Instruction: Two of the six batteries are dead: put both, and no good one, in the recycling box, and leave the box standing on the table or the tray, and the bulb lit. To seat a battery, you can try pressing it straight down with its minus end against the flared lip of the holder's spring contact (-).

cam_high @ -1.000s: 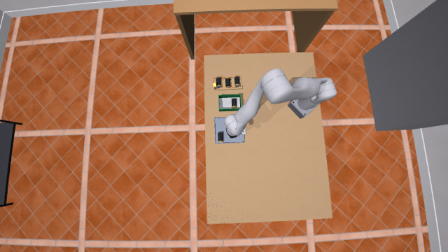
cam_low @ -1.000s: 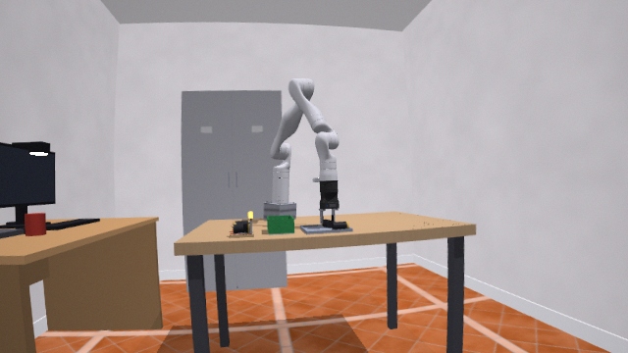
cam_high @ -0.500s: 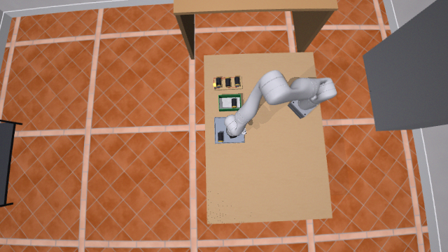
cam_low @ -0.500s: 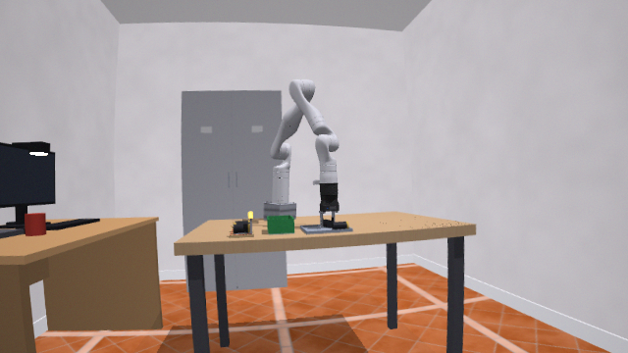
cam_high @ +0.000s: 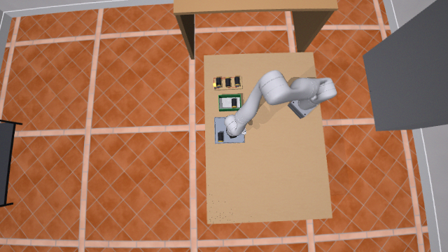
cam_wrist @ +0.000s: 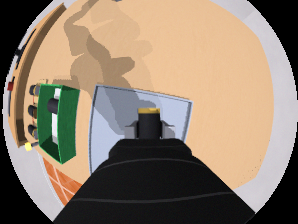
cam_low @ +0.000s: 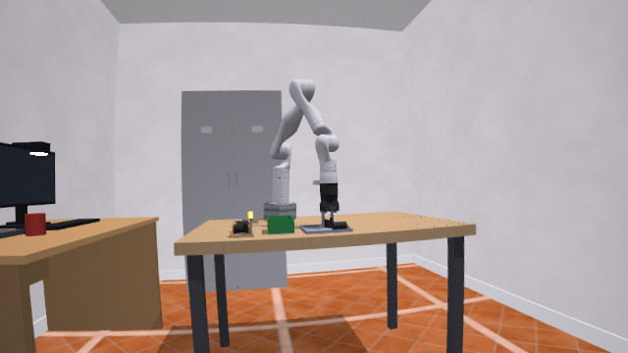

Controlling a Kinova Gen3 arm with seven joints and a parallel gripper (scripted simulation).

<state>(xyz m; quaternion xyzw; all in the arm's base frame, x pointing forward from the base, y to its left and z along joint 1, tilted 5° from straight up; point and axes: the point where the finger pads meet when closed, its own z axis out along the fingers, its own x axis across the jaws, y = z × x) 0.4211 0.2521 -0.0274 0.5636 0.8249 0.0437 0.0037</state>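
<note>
The grey tray is 5 cm ahead of my hand, 2 cm below it and 1 cm to the right of it. Also, from my hand: green recycling box 19 cm to the right, 7 cm ahead, 1 cm below.
</note>
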